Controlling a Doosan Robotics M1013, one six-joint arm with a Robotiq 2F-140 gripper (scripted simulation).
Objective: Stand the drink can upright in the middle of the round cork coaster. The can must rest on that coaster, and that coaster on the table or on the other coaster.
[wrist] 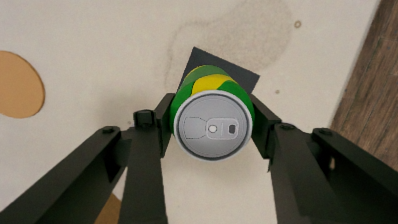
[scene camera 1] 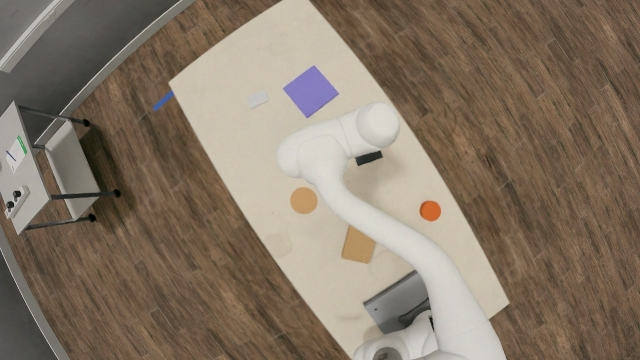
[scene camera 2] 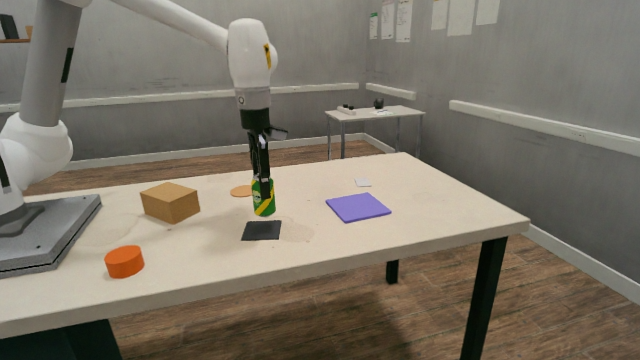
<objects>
purple square mat: scene camera 1; scene camera 2; not seen in the wrist view (out of frame)
same spot on purple square mat: (scene camera 1: 310,91) = (scene camera 2: 355,205)
</objects>
